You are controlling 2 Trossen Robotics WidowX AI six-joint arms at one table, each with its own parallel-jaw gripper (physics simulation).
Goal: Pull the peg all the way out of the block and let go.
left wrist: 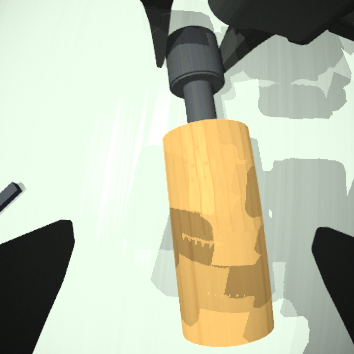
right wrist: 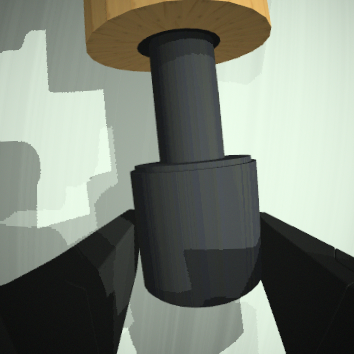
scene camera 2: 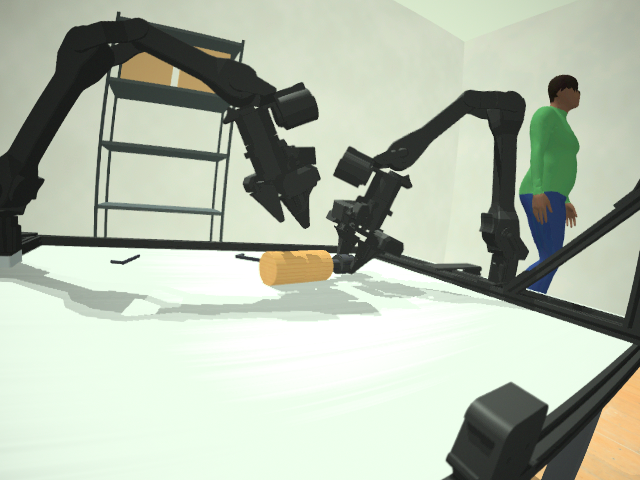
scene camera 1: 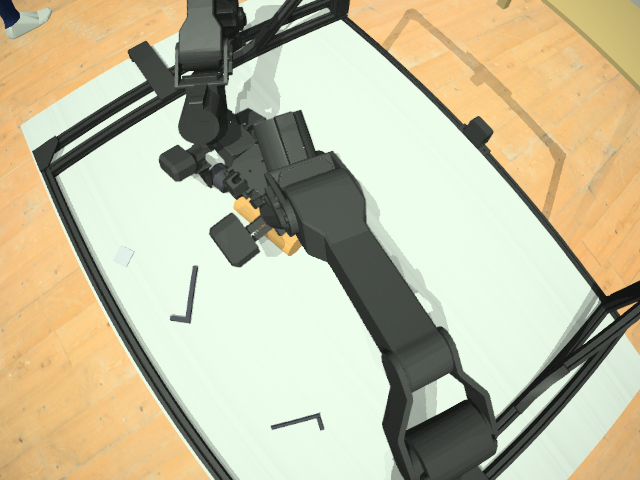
My right gripper grips a dark peg. Also in view: my left gripper and a cylindrical wooden block.
My left gripper shows as well in the left wrist view and in scene camera 1. My right gripper also shows in the left wrist view, in the right wrist view and in scene camera 1.
